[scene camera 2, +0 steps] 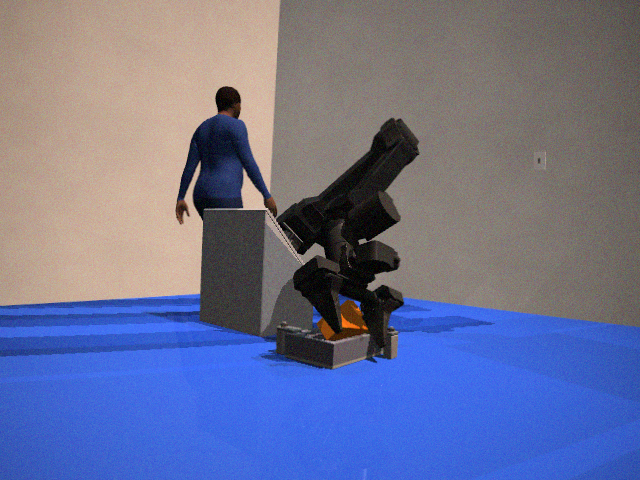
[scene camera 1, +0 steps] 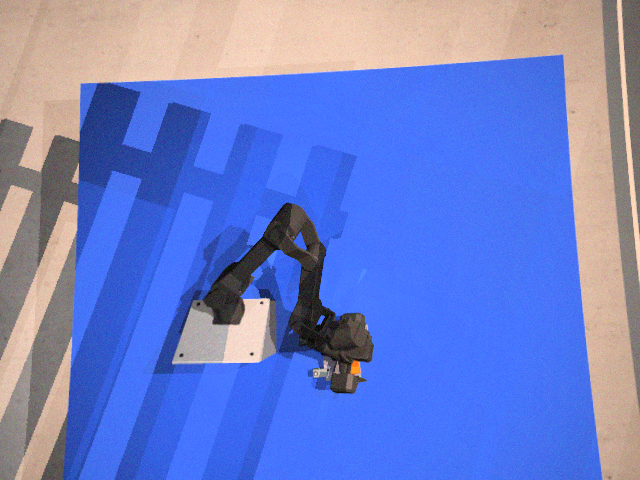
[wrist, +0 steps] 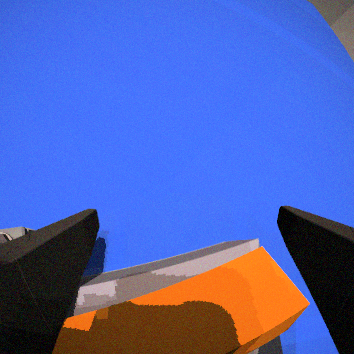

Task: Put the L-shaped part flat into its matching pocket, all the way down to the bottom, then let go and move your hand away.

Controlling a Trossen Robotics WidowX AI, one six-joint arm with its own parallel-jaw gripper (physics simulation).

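Where they show: gripper, fingertip midpoint: [scene camera 2: 361,340] [wrist: 189,217]; arm's base, link origin: [scene camera 2: 271,259] [scene camera 1: 229,314].
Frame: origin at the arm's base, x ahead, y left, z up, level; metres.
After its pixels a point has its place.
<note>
The orange L-shaped part [scene camera 1: 355,367] {x 0.299, y -0.123, z -0.067 m} [scene camera 2: 352,316] {x 0.281, y -0.077, z -0.068 m} [wrist: 245,280] {x 0.300, y -0.121, z -0.068 m} rests tilted on the grey pocket fixture [scene camera 1: 319,373] {x 0.210, y -0.142, z -0.089 m} [scene camera 2: 305,349] {x 0.263, y -0.157, z -0.111 m} [wrist: 200,261] {x 0.307, y -0.116, z -0.094 m}, standing up above its rim rather than lying flat. In the wrist view its near side runs off the bottom edge, and a dark shadow covers much of it. My gripper [scene camera 2: 360,339] {x 0.329, y -0.112, z -0.091 m} [wrist: 189,217] {x 0.329, y -0.112, z -0.091 m} is open, with nothing clamped. Its fingers reach down on either side of the part, low by the fixture. In scene camera 1 the arm hides most of the part and fixture. The pocket's inside does not show.
The pale slanted base block [scene camera 1: 206,338] {x -0.037, y -0.053, z 0.051 m} [scene camera 2: 232,268] {x 0.007, y -0.102, z -0.016 m} carries the arm and stands close to the fixture. Bolted lugs stick out at the fixture's sides. A person in blue [scene camera 2: 219,155] stands behind the base block. The blue mat [scene camera 1: 465,206] {x 0.580, y 0.284, z -0.130 m} lies underneath.
</note>
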